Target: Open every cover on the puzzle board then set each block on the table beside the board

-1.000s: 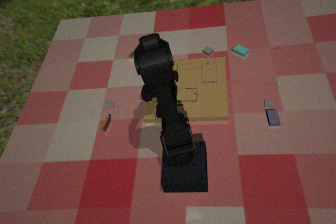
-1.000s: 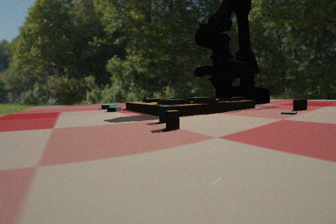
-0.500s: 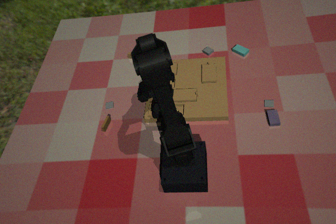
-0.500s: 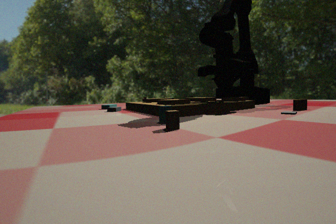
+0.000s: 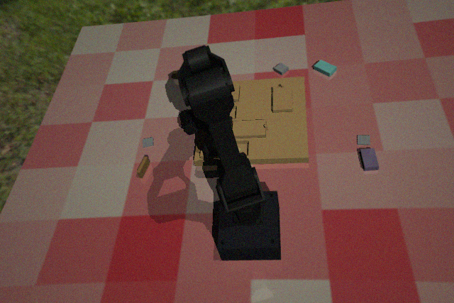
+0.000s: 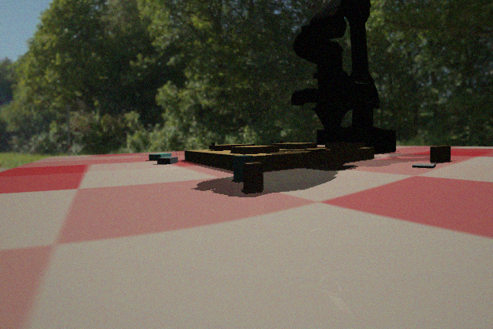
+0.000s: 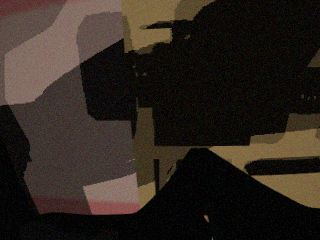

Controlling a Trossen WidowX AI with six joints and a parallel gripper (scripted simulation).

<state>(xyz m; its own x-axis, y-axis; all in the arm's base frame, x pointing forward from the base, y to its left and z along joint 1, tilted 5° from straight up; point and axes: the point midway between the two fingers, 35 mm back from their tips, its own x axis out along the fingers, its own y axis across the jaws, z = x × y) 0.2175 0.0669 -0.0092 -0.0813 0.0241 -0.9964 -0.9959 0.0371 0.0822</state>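
My gripper tip is 100 mm short of the tan puzzle board, 60 mm to the left of it and 20 mm above it. Round my gripper tip: brown slab: 220 mm to the left, 40 mm behind, 20 mm below; then teal cube: 300 mm ahead, 110 mm to the left, 20 mm below; then purple block: 360 mm to the right, 50 mm behind, 30 mm below.
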